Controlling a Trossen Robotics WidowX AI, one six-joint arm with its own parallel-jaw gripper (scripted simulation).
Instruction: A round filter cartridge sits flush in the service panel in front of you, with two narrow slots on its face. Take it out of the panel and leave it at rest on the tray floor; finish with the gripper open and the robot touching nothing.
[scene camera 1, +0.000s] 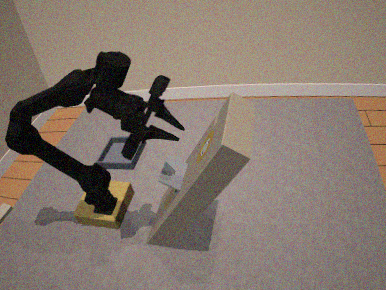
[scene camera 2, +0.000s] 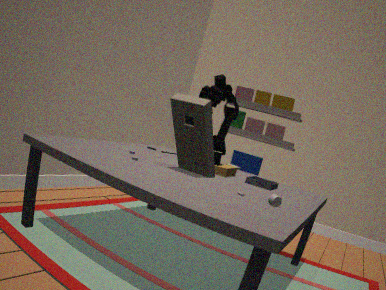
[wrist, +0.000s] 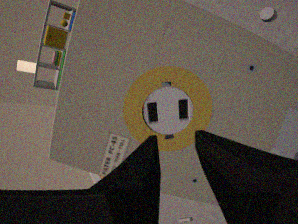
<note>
I see my gripper (scene camera 1: 181, 134), a round filter cartridge (wrist: 167, 110), a beige service panel (scene camera 1: 231, 132) and a shallow tray (scene camera 1: 111, 157).
My gripper also shows in the wrist view (wrist: 176, 140). The beige service panel is seen too in the wrist view (wrist: 234, 77). Scene camera 2 misses the round filter cartridge, which is hidden by the beige service panel.
</note>
